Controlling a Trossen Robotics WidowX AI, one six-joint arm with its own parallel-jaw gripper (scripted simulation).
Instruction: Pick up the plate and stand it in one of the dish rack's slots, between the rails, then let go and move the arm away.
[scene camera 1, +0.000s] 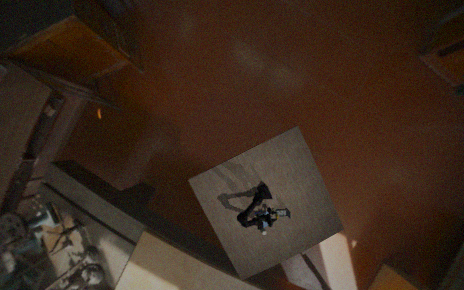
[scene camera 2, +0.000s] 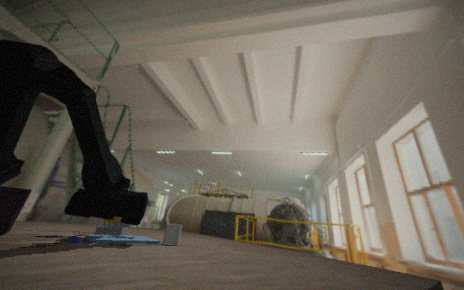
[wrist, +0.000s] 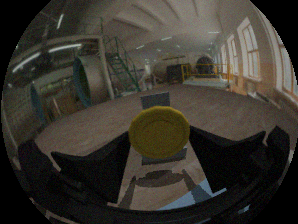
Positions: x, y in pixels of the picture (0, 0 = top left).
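Scene:
There's a yellow plate (wrist: 159, 132) here, and it's being held by the gripper (wrist: 159, 132).

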